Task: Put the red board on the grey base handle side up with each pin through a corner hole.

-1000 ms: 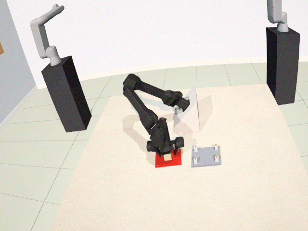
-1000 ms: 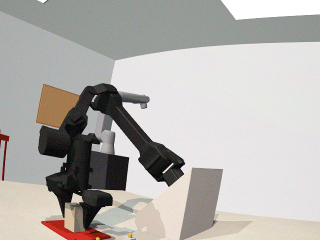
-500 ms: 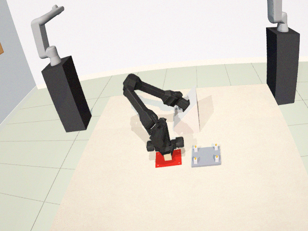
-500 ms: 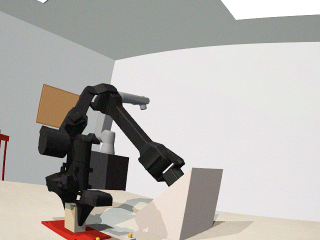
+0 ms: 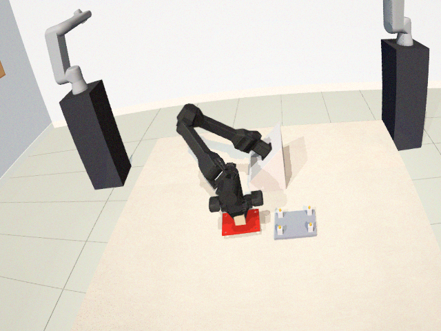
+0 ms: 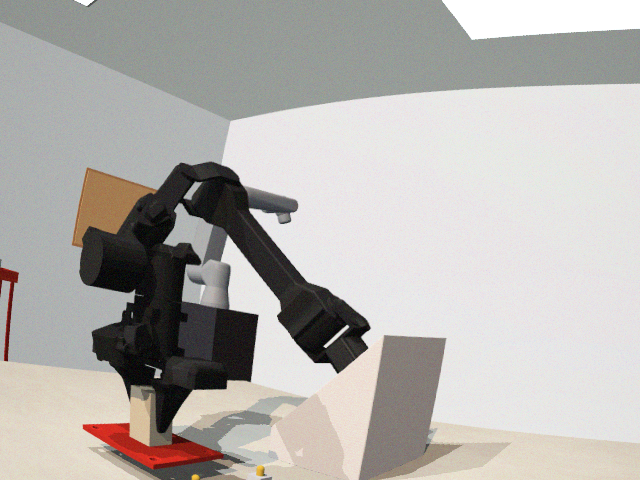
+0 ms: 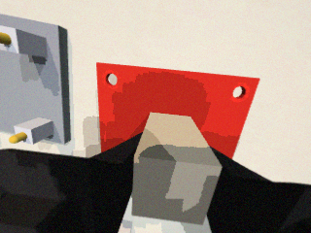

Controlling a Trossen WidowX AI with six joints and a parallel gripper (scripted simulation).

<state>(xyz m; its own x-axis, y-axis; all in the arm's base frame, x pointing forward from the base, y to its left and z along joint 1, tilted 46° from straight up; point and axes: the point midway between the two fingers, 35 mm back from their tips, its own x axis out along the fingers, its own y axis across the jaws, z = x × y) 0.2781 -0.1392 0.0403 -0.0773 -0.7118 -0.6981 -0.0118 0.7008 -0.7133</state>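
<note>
Right now the grey base is 3 cm ahead of my gripper tip, 20 cm to the left of it and 4 cm below it. The rest, counted from my gripper tip: red board right at my gripper tip.
</note>
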